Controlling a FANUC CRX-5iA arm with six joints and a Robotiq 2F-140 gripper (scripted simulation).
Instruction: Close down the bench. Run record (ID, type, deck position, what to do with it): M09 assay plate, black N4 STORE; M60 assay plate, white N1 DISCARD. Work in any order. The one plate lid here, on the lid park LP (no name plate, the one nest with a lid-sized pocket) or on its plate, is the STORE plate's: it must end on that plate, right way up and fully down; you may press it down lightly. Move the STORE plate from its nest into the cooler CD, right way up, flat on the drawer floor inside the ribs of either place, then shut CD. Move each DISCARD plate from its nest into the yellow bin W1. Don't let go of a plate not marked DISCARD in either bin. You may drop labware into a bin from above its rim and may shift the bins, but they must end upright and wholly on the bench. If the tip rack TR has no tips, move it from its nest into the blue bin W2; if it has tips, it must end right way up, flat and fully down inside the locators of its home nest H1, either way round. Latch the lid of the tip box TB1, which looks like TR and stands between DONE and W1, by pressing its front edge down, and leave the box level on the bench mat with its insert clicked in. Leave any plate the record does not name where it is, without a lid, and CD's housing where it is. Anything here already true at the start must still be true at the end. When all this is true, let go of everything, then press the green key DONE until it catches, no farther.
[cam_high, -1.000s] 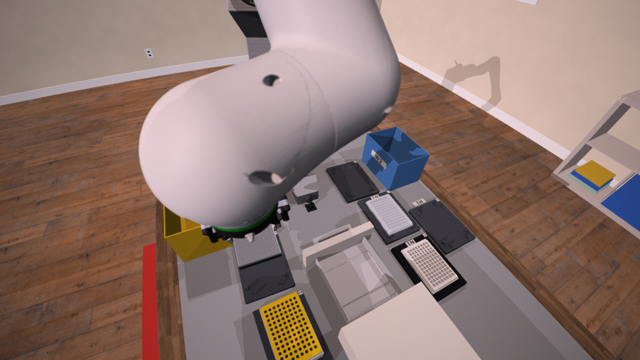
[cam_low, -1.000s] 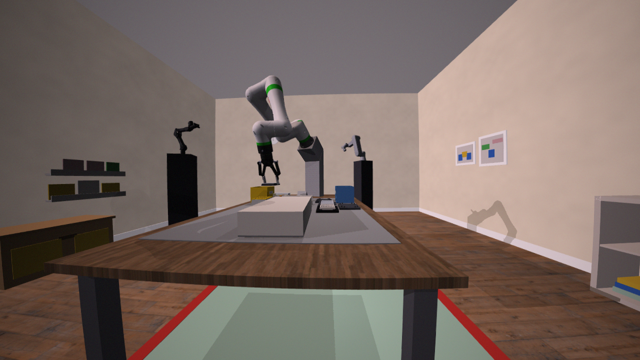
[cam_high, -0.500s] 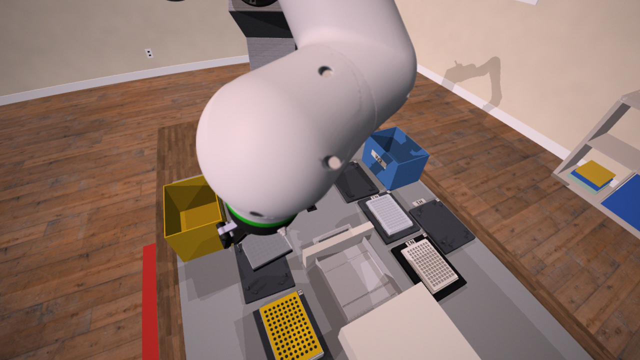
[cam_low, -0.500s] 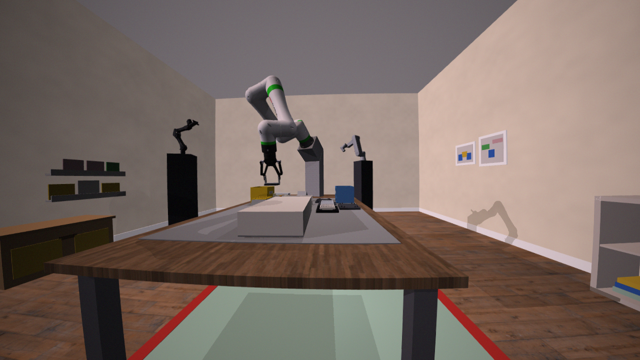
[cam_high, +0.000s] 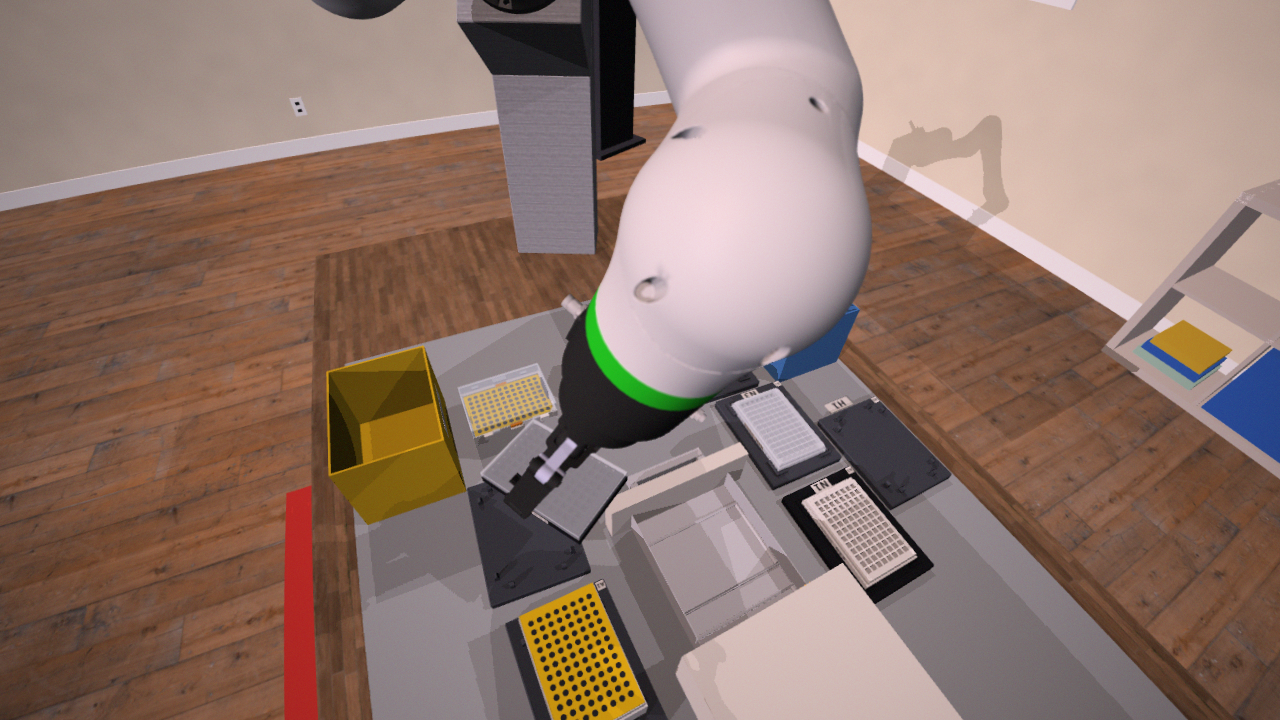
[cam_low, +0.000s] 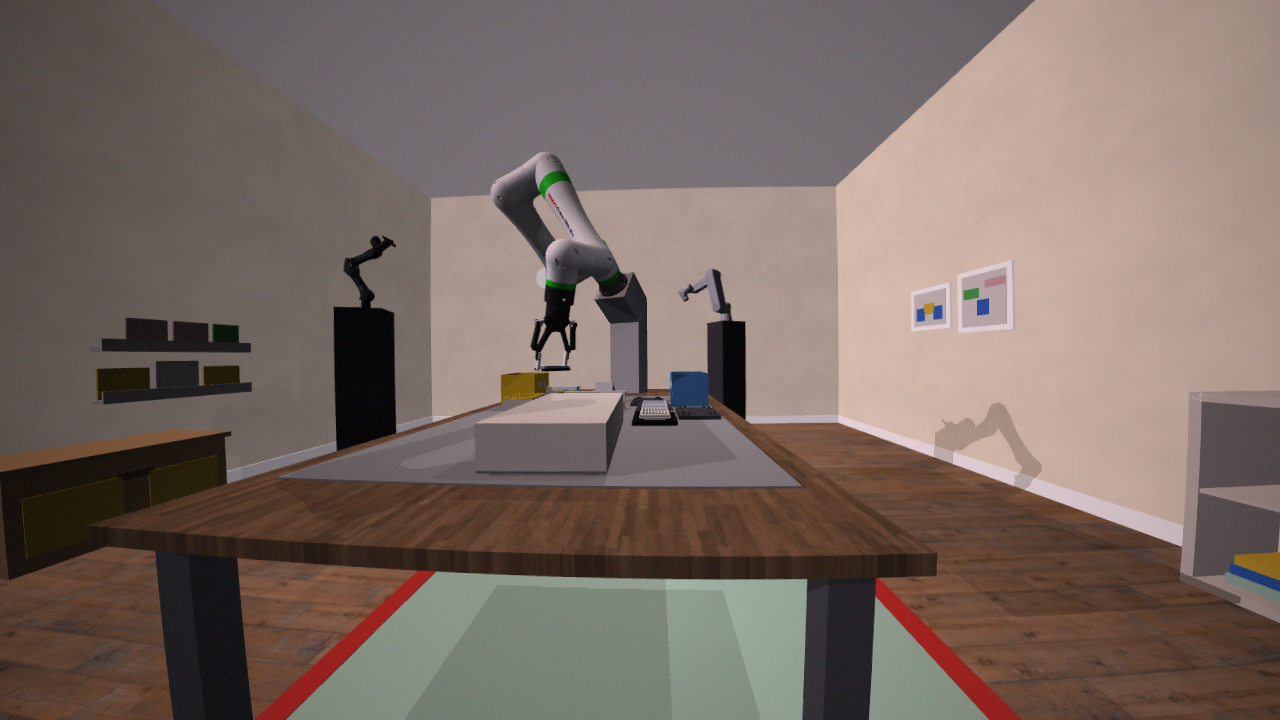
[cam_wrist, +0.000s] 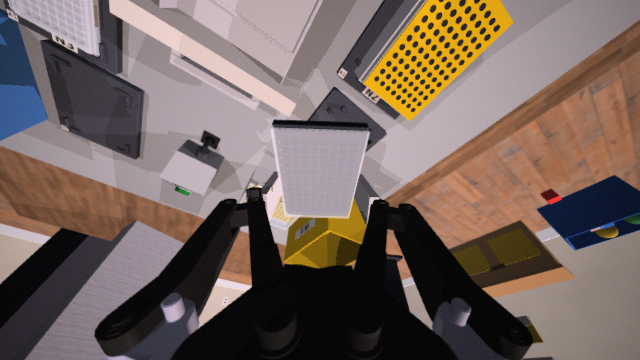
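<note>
Right now my hand is 19 cm short of the cooler drawer, 14 cm above it and 9 cm to the right of it. Also, from my hand: yellow tip rack TR: 12 cm below, 12 cm ahead, 10 cm to the right; then nest N4: 16 cm below, 4 cm behind, 3 cm to the right; then lid: 2 cm below.
</note>
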